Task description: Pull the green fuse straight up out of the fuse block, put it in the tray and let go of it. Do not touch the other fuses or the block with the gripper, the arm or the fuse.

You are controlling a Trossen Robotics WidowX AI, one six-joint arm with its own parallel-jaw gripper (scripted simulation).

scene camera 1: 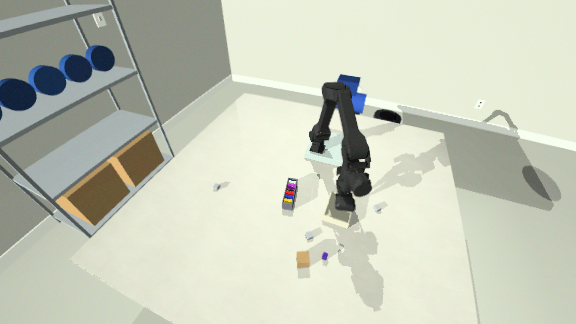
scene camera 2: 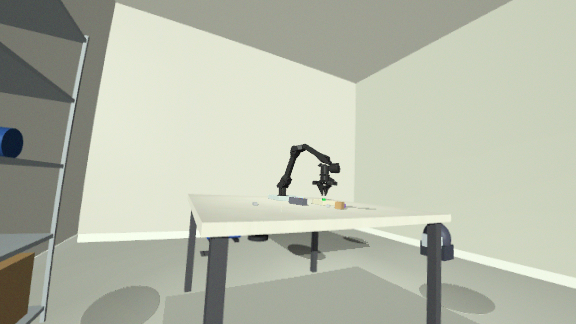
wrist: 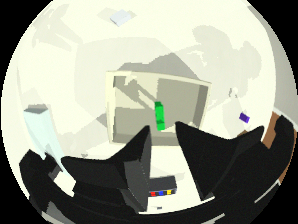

In view: my gripper [wrist: 162, 127] and a tray [wrist: 129, 95].
